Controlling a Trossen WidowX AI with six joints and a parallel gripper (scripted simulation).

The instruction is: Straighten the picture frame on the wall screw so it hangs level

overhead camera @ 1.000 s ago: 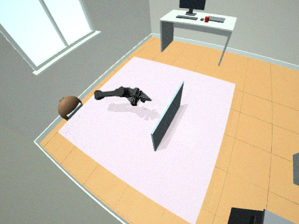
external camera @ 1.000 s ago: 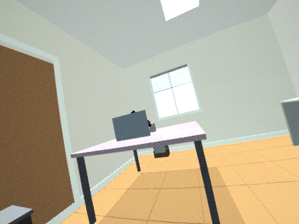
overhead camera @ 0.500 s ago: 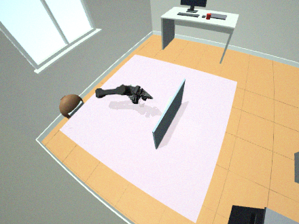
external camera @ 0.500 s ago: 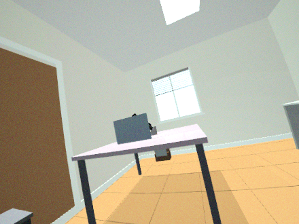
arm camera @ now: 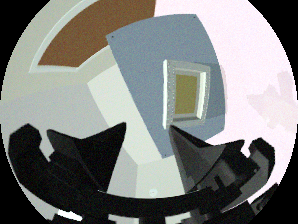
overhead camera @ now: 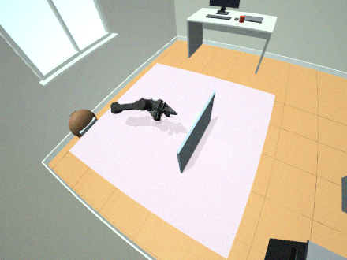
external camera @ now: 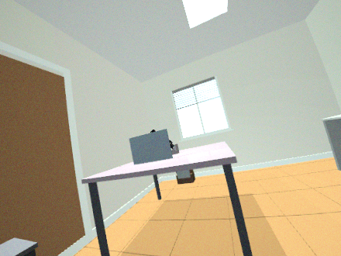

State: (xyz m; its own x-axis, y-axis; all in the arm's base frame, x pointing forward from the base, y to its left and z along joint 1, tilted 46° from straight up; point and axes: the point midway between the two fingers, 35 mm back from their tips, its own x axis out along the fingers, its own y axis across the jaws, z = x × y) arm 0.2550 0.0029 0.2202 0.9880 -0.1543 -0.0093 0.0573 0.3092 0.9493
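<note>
Now: gripper tip 13 cm short of the picture frame, 1 cm to the right of it and 11 cm above it. The rest, counted from my gripper tip: grey-blue wall panel 14 cm ahead, 1 cm to the right, 12 cm below.
</note>
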